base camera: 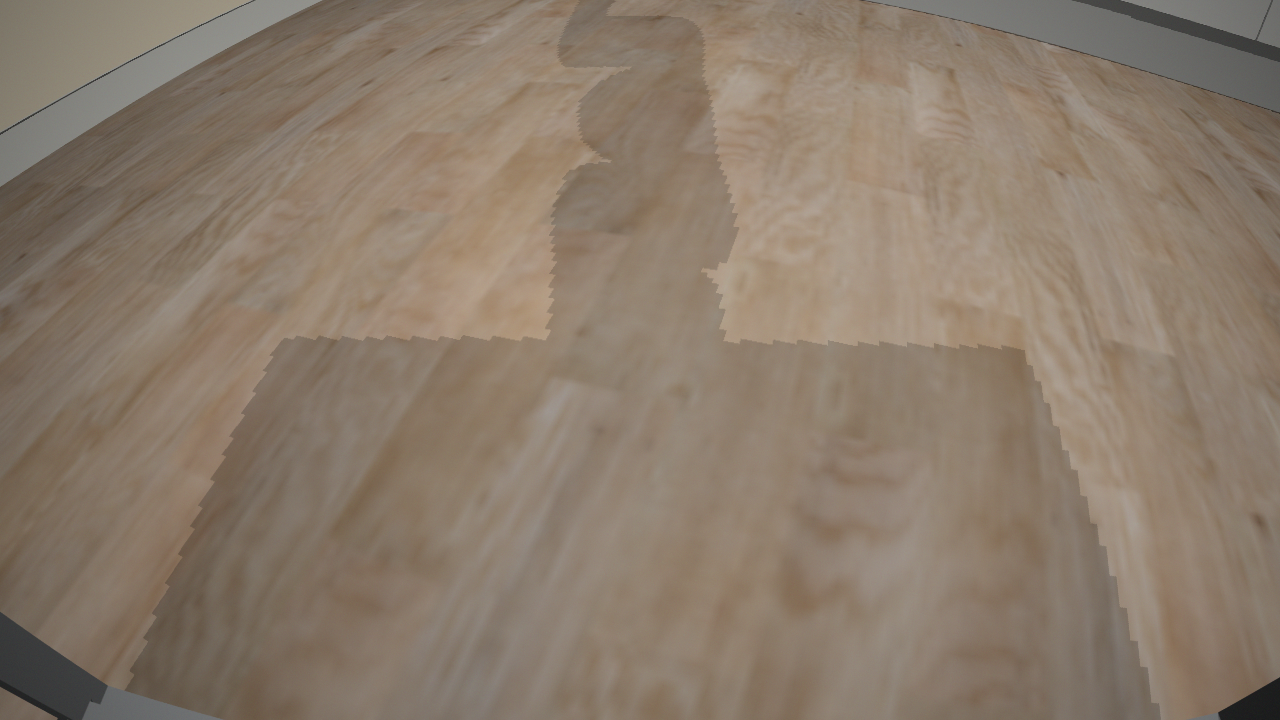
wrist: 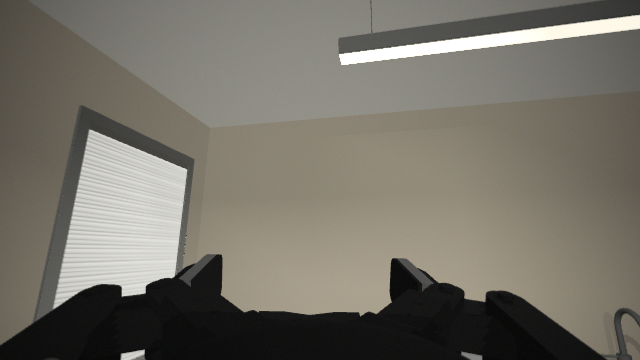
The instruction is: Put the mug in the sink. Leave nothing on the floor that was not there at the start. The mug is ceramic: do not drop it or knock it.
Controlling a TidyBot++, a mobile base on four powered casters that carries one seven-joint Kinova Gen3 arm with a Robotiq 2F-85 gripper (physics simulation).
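Frame: origin at the arm's base, x ahead, y left, z up, level; millimetres.
Seen in the pictures: gripper, fingertip midpoint: [wrist: 307, 275].
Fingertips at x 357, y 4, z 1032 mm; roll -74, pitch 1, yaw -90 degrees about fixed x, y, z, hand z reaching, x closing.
A point is followed by its place in that frame.
My gripper [wrist: 307, 275] @(x 357, y 4, z 1032 mm) is open, with its two black fingers wide apart and the beige wall showing between them. It points level or slightly upward, high in the room. A grey curved pipe that looks like a faucet [wrist: 620, 330] @(x 1781, y -1586, z 677 mm) shows at the lower right edge of the wrist view. The mug does not show in either view. The sink basin does not show in either view.
A window [wrist: 122, 215] @(x 1886, y 1004, z 1226 mm) with white blinds is on the left wall. A long lamp [wrist: 480, 40] @(x 976, y -518, z 1681 mm) hangs from the ceiling. In the base camera view, a wood floor [base camera: 895, 179] @(x 758, y -242, z -396 mm) carries the robot's shadow, and grey bases run along the upper left and upper right edges.
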